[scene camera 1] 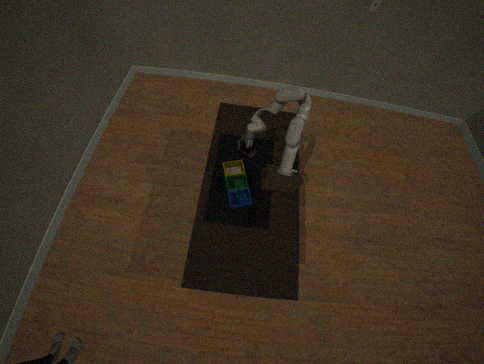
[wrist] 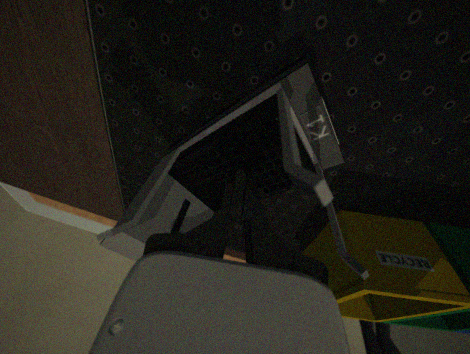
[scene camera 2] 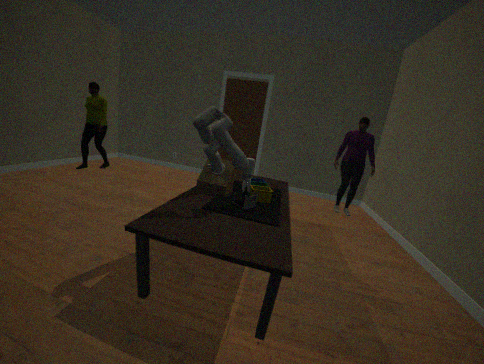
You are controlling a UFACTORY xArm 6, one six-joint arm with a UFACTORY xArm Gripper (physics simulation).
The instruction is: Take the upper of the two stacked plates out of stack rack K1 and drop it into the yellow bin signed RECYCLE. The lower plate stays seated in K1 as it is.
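Places are measured from the arm's base along level axes (x ahead, y left, z up), in centimetres.
Pixels of known places: gripper, between the fingertips: (scene camera 1: 247, 148) (wrist: 245, 181) (scene camera 2: 243, 200); arm's base, origin of its link: (scene camera 1: 284, 172) (scene camera 2: 218, 168).
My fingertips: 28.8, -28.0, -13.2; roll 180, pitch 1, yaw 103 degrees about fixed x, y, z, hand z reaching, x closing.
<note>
Ahead of a thing's pixels: the offset from my fingertips to its middle, as dx, dy, dz. "*": to the spot under its first point. Level surfaces: height alone.
Stack rack K1 @(+0.4, -0.4, +0.7) (wrist: 327, 150) (scene camera 2: 250, 203) is a pale grey frame on the dark perforated mat; its label shows in the wrist view. A dark surface @(* -3.3, -1.8, -1.4) (wrist: 240, 135) fills its inside; I cannot tell the two plates apart. My gripper (wrist: 245, 181) is shut and empty, its dark fingers together low over the rack's interior, between its end walls. Whether the fingertips touch the dark surface is too dim to tell. The yellow bin @(+7.7, +35.7, -0.3) (scene camera 1: 226, 169) (scene camera 2: 264, 196) (wrist: 370, 235) signed RECYCLE stands beside the rack. A pale flat thing @(+11.0, +23.1, -4.0) (scene camera 1: 233, 170) lies inside it.
A green bin (scene camera 1: 236, 182) and a blue bin @(* +3.5, +46.4, -4.7) (scene camera 1: 240, 198) stand in line beyond the yellow bin. The mat @(dz -5.3) (scene camera 1: 260, 212) lies on a dark brown table @(dz -6.5) (scene camera 1: 250, 270) (scene camera 2: 210, 240). Two people stand away from the table in scene camera 2.
</note>
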